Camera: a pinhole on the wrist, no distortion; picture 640 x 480 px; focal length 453.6 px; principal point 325.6 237.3 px. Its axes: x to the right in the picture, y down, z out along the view. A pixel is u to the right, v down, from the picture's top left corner.
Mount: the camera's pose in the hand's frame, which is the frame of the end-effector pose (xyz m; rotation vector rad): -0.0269 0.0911 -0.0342 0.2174 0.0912 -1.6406
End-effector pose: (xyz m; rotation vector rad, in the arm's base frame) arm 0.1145 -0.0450 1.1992 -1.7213 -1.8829 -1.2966
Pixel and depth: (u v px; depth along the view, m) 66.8 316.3 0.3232
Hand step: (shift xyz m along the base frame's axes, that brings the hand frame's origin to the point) 0.2953 0.2277 -0.0841
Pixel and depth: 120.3 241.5 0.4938
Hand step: 0.3807 0.3135 -0.2207
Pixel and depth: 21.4 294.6 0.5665
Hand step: 0.5209 0.4246 -0.1735
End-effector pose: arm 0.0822 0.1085 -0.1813 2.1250 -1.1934 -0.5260
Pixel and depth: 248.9 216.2 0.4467
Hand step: -0.3454 -0.1005 -0.2385
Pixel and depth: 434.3 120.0 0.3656
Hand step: -0.2298 0.0581 -0.2484
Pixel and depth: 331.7 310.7 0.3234
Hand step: -0.1888 -0.1004 -0.1896
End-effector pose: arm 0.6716 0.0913 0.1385 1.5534 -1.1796 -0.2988
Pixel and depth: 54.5 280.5 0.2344
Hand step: -0.2614 -0.1026 0.0680
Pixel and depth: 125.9 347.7 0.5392
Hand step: -0.4669 -0.3644 0.0092
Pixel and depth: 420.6 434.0 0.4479
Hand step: -0.1764 -0.3459 -0.1838
